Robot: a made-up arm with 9 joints. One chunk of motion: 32 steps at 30 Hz.
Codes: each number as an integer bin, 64 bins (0 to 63) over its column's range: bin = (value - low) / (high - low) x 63, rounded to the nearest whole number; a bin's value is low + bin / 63 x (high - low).
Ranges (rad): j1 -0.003..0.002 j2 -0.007..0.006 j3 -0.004..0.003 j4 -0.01..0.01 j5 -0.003..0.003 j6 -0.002..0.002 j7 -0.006..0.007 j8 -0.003..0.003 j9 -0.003..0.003
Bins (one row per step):
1: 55 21 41 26 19 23 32 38 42
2: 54 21 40 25 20 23 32 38 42
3: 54 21 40 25 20 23 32 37 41
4: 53 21 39 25 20 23 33 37 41
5: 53 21 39 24 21 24 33 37 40
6: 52 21 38 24 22 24 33 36 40
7: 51 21 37 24 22 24 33 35 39
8: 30 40 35 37 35 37 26 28 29
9: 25 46 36 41 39 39 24 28 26
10: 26 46 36 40 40 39 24 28 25
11: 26 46 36 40 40 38 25 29 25
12: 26 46 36 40 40 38 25 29 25
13: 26 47 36 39 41 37 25 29 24
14: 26 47 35 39 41 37 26 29 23
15: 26 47 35 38 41 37 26 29 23
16: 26 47 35 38 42 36 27 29 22
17: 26 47 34 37 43 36 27 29 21
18: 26 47 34 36 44 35 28 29 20
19: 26 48 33 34 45 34 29 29 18
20: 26 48 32 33 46 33 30 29 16
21: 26 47 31 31 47 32 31 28 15
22: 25 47 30 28 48 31 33 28 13
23: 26 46 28 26 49 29 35 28 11
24: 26 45 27 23 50 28 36 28 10
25: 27 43 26 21 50 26 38 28 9
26: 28 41 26 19 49 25 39 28 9
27: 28 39 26 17 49 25 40 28 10
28: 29 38 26 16 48 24 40 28 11
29: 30 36 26 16 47 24 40 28 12
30: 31 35 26 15 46 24 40 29 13
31: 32 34 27 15 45 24 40 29 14
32: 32 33 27 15 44 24 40 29 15
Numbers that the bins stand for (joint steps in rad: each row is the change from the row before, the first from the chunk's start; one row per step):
1: 0.00137 -0.00267 0.00056 -0.00175 -0.00119 -0.00054 0.00060 0.00062 0.00100
2: 0.00129 -0.00267 0.00044 -0.00206 -0.00110 -0.00054 0.00060 0.00062 0.00100
3: 0.00129 -0.00267 0.00044 -0.00206 -0.00110 -0.00054 0.00060 0.00052 0.00090
4: 0.00121 -0.00267 0.00033 -0.00206 -0.00110 -0.00054 0.00081 0.00052 0.00090
5: 0.00121 -0.00267 0.00033 -0.00238 -0.00100 -0.00048 0.00081 0.00052 0.00081
6: 0.00113 -0.00267 0.00022 -0.00238 -0.00090 -0.00048 0.00081 0.00043 0.00081
7: 0.00105 -0.00267 0.00011 -0.00238 -0.00090 -0.00048 0.00081 0.00033 0.00071
8: -0.00062 0.00125 -0.00011 0.00175 0.00033 0.00035 -0.00063 -0.00033 -0.00024
9: -0.00102 0.00249 0.00000 0.00302 0.00071 0.00048 -0.00105 -0.00033 -0.00052
10: -0.00094 0.00249 0.00000 0.00270 0.00081 0.00048 -0.00105 -0.00033 -0.00062
11: -0.00094 0.00249 0.00000 0.00270 0.00081 0.00041 -0.00084 -0.00024 -0.00062
12: -0.00094 0.00249 0.00000 0.00270 0.00081 0.00041 -0.00084 -0.00024 -0.00062
13: -0.00094 0.00270 0.00000 0.00238 0.00090 0.00035 -0.00084 -0.00024 -0.00071
14: -0.00094 0.00270 -0.00011 0.00238 0.00090 0.00035 -0.00063 -0.00024 -0.00081
15: -0.00094 0.00270 -0.00011 0.00206 0.00090 0.00035 -0.00063 -0.00024 -0.00081
16: -0.00094 0.00270 -0.00011 0.00206 0.00100 0.00029 -0.00043 -0.00024 -0.00090
17: -0.00094 0.00270 -0.00022 0.00175 0.00110 0.00029 -0.00043 -0.00024 -0.00100
18: -0.00094 0.00270 -0.00022 0.00143 0.00119 0.00022 -0.00022 -0.00024 -0.00110
19: -0.00094 0.00290 -0.00033 0.00079 0.00129 0.00016 -0.00002 -0.00024 -0.00129
20: -0.00094 0.00290 -0.00044 0.00048 0.00138 0.00010 0.00019 -0.00024 -0.00148
21: -0.00094 0.00270 -0.00056 -0.00016 0.00148 0.00003 0.00040 -0.00033 -0.00157
22: -0.00102 0.00270 -0.00067 -0.00111 0.00157 -0.00003 0.00081 -0.00033 -0.00176
23: -0.00094 0.00249 -0.00089 -0.00175 0.00167 -0.00016 0.00122 -0.00033 -0.00195
24: -0.00094 0.00229 -0.00100 -0.00270 0.00176 -0.00022 0.00143 -0.00033 -0.00205
25: -0.00086 0.00187 -0.00111 -0.00333 0.00176 -0.00035 0.00184 -0.00033 -0.00214
26: -0.00078 0.00146 -0.00111 -0.00397 0.00167 -0.00041 0.00205 -0.00033 -0.00214
27: -0.00078 0.00105 -0.00111 -0.00460 0.00167 -0.00041 0.00225 -0.00033 -0.00205
28: -0.00070 0.00084 -0.00111 -0.00492 0.00157 -0.00048 0.00225 -0.00033 -0.00195
29: -0.00062 0.00043 -0.00111 -0.00492 0.00148 -0.00048 0.00225 -0.00033 -0.00186
30: -0.00054 0.00022 -0.00111 -0.00524 0.00138 -0.00048 0.00225 -0.00024 -0.00176
31: -0.00046 0.00002 -0.00100 -0.00524 0.00129 -0.00048 0.00225 -0.00024 -0.00167
32: -0.00046 -0.00019 -0.00100 -0.00524 0.00119 -0.00048 0.00225 -0.00024 -0.00157

